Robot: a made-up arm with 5 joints.
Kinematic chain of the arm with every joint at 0, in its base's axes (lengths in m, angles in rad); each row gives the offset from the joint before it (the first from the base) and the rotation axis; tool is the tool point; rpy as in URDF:
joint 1: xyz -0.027 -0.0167 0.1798 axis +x
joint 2: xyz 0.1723 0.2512 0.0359 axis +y
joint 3: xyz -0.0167 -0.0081 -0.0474 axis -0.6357 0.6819 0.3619
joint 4: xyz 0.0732 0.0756 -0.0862 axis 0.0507 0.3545 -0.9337
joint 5: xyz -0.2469 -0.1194 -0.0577 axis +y
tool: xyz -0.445 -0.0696 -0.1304 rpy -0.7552 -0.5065 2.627
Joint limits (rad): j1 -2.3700..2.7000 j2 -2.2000..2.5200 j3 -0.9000..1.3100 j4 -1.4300..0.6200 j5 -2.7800..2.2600
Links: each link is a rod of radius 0.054 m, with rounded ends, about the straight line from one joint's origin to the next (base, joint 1, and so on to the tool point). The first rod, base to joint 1, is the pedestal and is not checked.
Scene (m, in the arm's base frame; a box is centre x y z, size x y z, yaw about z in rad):
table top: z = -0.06
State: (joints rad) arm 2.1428 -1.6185 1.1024 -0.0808 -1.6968
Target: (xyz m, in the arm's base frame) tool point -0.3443 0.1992 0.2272
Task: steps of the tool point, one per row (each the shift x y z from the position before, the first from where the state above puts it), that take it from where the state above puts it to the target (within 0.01 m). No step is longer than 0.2 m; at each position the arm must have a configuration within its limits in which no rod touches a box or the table.
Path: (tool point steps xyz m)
1: -0.1360 0.1206 0.0794
2: -0.1747 0.0545 0.0713
3: -0.1889 -0.0145 0.0452
4: -0.1776 -0.0756 0.0071
5: -0.1449 -0.1207 -0.0349

